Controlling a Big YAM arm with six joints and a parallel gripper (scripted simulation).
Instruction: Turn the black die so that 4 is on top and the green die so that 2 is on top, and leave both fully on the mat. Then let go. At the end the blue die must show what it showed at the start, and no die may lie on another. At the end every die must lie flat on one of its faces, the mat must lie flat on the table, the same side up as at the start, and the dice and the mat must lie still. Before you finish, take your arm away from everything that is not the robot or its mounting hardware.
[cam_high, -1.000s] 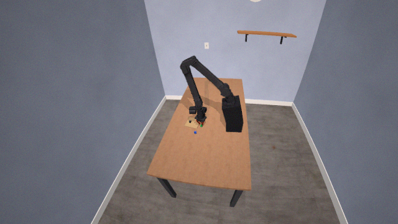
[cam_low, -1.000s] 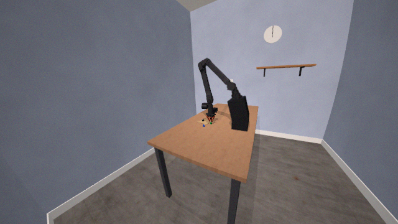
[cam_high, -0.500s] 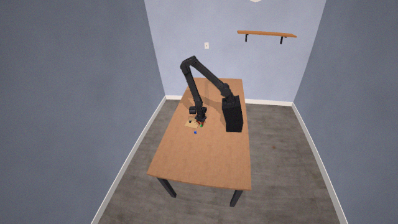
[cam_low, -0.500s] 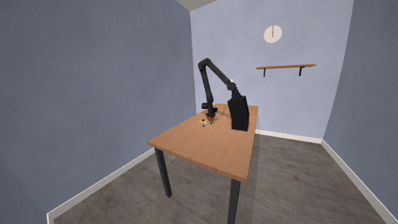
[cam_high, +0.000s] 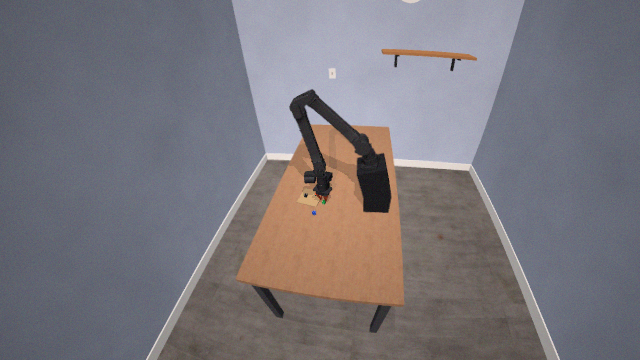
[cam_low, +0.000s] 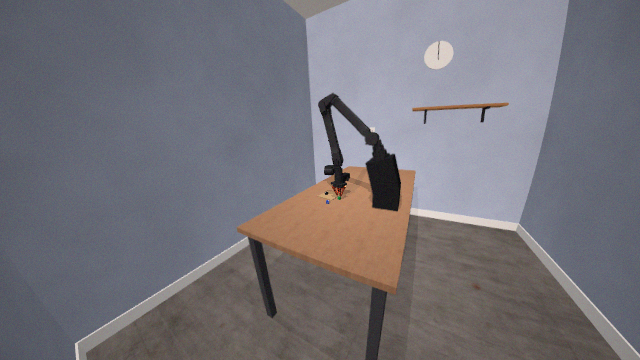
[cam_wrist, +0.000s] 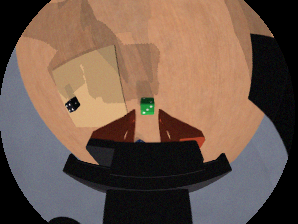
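My gripper is now 30 mm above the green die. From my hand the other things lie so: black die: 140 mm ahead, 20 mm to the right, 20 mm below; blue die: 20 mm ahead, 100 mm to the left, 30 mm below; tan mat: 110 mm ahead, 30 mm to the right, 30 mm below.
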